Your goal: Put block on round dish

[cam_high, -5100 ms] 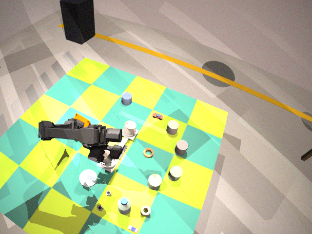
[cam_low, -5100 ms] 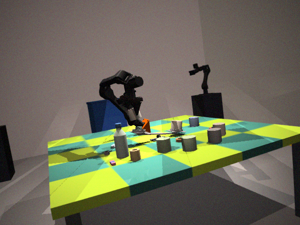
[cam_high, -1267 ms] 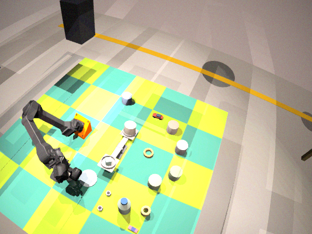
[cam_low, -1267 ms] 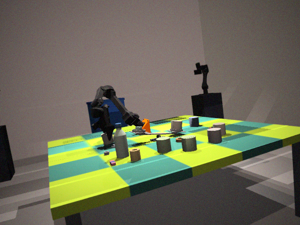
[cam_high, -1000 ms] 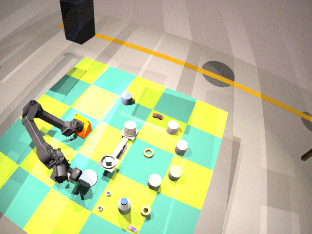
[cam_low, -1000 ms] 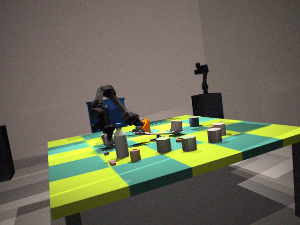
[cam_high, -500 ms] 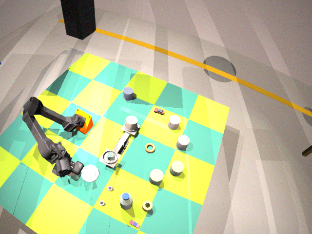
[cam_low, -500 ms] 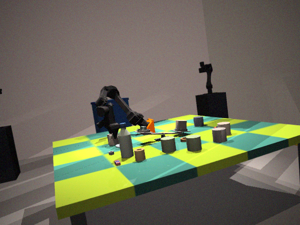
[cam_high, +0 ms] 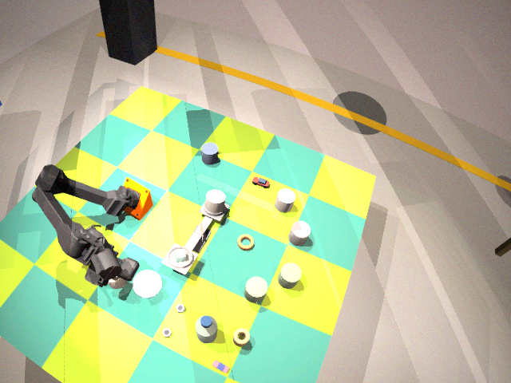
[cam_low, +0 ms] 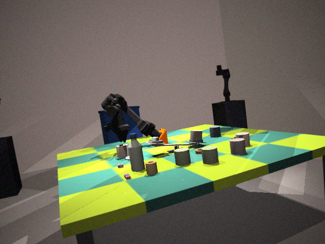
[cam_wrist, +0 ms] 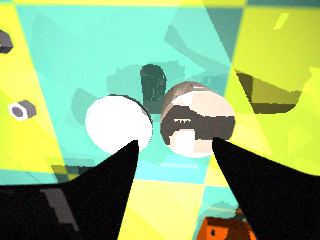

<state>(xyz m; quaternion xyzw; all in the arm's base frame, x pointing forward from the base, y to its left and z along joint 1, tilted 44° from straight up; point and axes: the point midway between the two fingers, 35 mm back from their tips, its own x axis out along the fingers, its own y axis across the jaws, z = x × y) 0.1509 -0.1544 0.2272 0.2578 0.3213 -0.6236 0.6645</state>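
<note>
My gripper tip is 15 cm short of the dark grey-green block and 15 cm to the right of it. From my gripper tip the other things lie so: blue-grey cylinder (3 cm behind, 62 cm to the left, 5 cm below); round dish (8 cm ahead, 4 cm to the left, 8 cm below); balance beam (14 cm ahead, 27 cm to the left, 5 cm below).
</note>
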